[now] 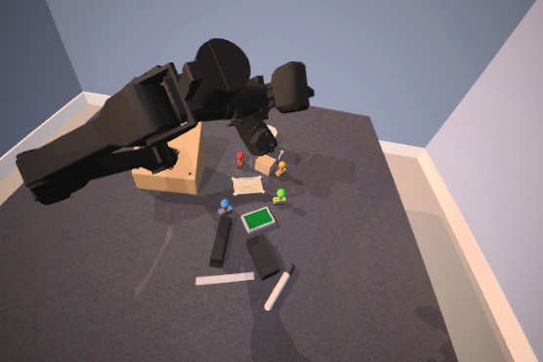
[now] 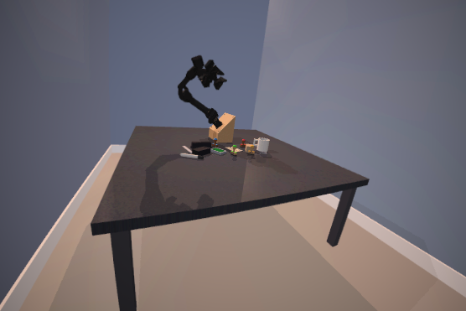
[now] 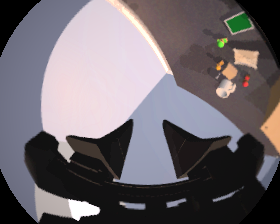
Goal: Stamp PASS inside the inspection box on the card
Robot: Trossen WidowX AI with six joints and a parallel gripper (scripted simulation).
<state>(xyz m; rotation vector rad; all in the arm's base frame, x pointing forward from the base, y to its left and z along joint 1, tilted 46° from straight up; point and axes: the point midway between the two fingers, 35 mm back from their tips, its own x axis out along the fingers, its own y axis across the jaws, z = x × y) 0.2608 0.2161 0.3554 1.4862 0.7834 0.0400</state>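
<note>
Now: the green-knobbed stamp 44 cm below my gripper tip, 10 cm to the left of it and 2 cm ahead of it. Round my gripper tip: green ink pad (46 cm below, 4 cm behind, 1 cm to the left); black box (45 cm below, 10 cm to the right); blue-knobbed stamp (44 cm below, 14 cm behind, 1 cm to the left).
</note>
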